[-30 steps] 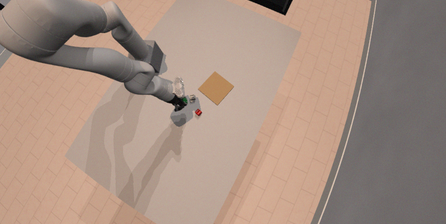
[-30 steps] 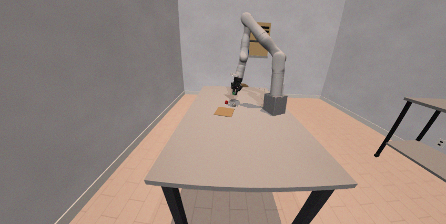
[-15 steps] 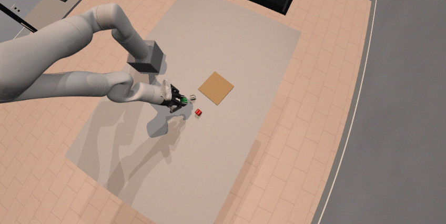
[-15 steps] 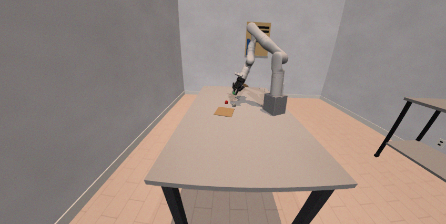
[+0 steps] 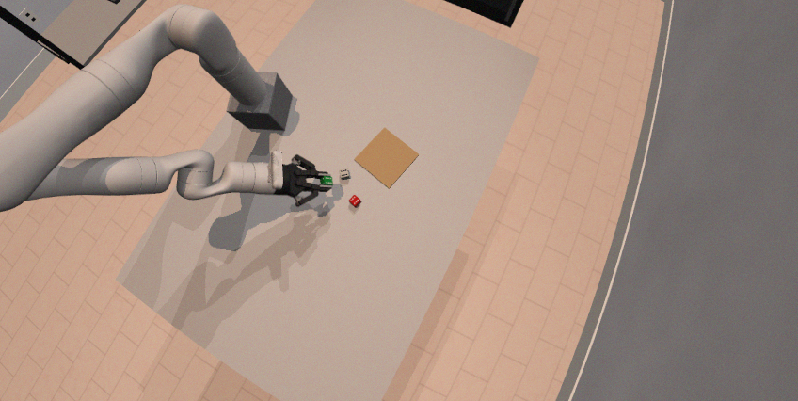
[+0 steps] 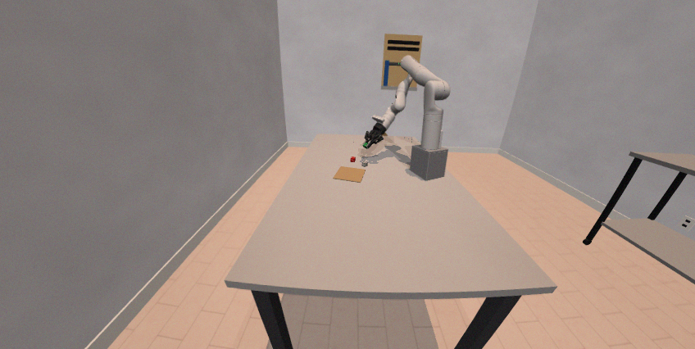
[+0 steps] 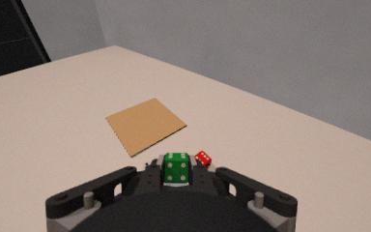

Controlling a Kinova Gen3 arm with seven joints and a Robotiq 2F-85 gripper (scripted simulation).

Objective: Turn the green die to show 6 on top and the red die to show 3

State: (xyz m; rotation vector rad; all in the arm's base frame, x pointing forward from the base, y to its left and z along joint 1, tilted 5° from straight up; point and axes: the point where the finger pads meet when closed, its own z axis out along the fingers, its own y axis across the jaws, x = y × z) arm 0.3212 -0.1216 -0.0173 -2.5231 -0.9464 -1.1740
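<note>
The white die lies 10 mm ahead of my hand, 60 mm to the left of it and 90 mm below it. Round my hand: green die 10 mm below; then red die 80 mm ahead, 10 mm to the left, 90 mm below; then tan mat 90 mm ahead, 170 mm to the left, 110 mm below.
</note>
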